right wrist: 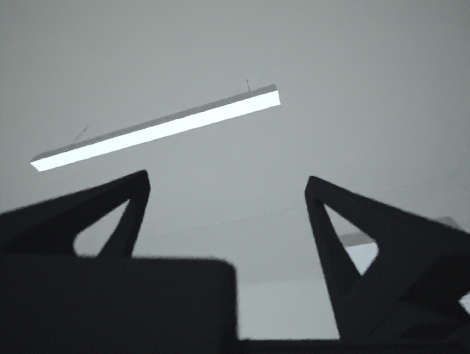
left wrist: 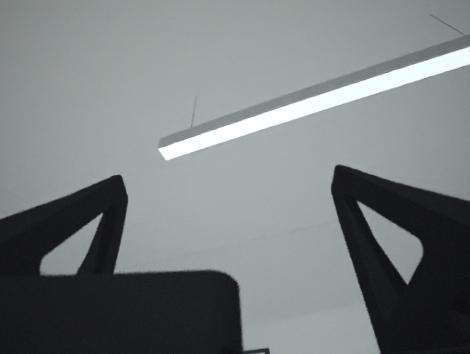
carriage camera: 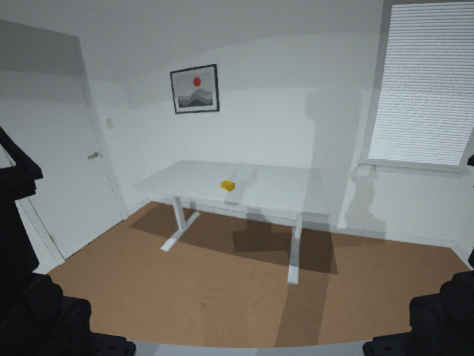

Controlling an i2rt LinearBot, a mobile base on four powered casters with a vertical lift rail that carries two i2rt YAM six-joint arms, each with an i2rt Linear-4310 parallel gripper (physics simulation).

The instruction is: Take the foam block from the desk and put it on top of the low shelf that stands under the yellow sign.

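Places are measured from the left arm's base along level axes (x ahead, y left, z up), in centimetres.
Where they show: left gripper, fingertip midpoint: [left wrist: 229, 182]; right gripper, fingertip midpoint: [right wrist: 229, 182].
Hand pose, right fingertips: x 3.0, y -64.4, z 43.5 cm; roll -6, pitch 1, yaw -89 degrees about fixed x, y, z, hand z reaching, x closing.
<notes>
Each offset is from my right fingertips to the top centre of the thing. "spot": to the spot under its first point. Level surfaces: height alone.
A small yellow foam block @(dx +105.3, dy +44.6, dz -55.8 cm) [carriage camera: 227, 185] lies on the white desk @(dz -60.3 cm) [carriage camera: 280, 187], near its front edge, in the middle of the carriage view. The desk stands some way off, against the far wall. My left gripper [left wrist: 229, 182] is open and empty, with its fingers wide apart and pointing up at the ceiling. My right gripper [right wrist: 229, 182] is open and empty and also points up at the ceiling. Both grippers are far from the block. The low shelf and the yellow sign do not show in these views.
A door [carriage camera: 55, 140] with a handle is at the left. A framed picture [carriage camera: 196, 103] hangs above the desk. A window with blinds @(spot: dx +119.3, dy -109.4, dz +14.3 cm) [carriage camera: 425, 85] is at the right. The desk's legs @(spot: dx +104.4, dy -13.2, dz -125.7 cm) [carriage camera: 295, 250] stand on the brown floor @(dz -132.3 cm) [carriage camera: 175, 295]. Shadows fall on wall and floor.
</notes>
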